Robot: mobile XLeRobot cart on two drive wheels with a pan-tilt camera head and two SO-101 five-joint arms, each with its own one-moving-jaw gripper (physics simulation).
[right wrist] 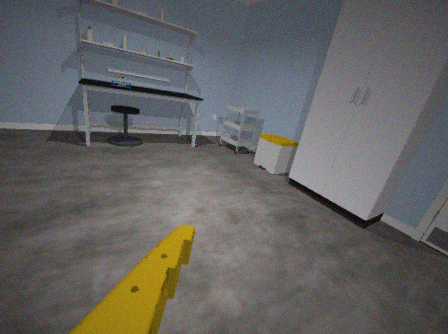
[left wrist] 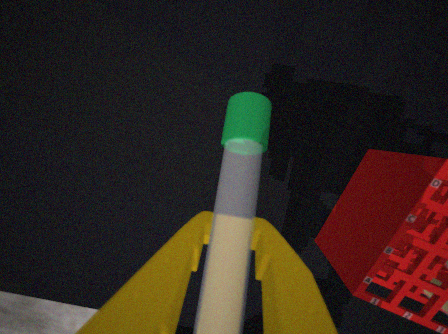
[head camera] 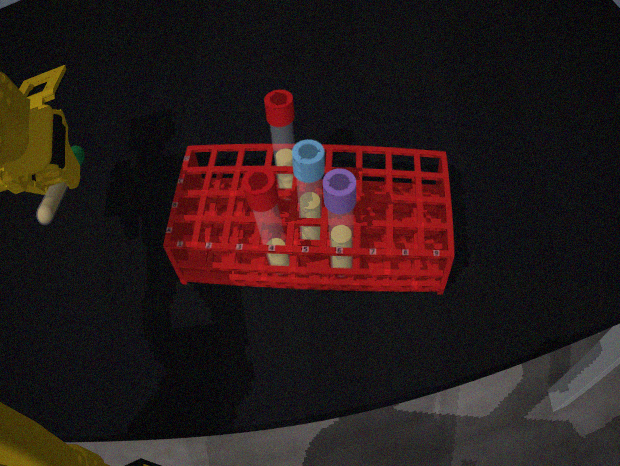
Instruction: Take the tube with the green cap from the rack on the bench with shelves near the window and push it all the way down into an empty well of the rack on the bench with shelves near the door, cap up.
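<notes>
The green-capped tube is held between the two jaws of my left gripper, which press on its sides. In the head camera, the tube's pale bottom end sticks out below the gripper and a bit of green cap shows at its right edge. The gripper is left of the red rack, above the bench, apart from the rack. The rack stands on the black bench top and holds two red-capped tubes, a blue-capped tube and a purple-capped tube. My right gripper is open, one notched jaw showing in the right wrist view.
The red-capped tubes, blue-capped tube and purple-capped tube stand up above the rack. The bench ends along a curved front edge. In the right wrist view are another bench, a stool, a cart, a bin and a cabinet.
</notes>
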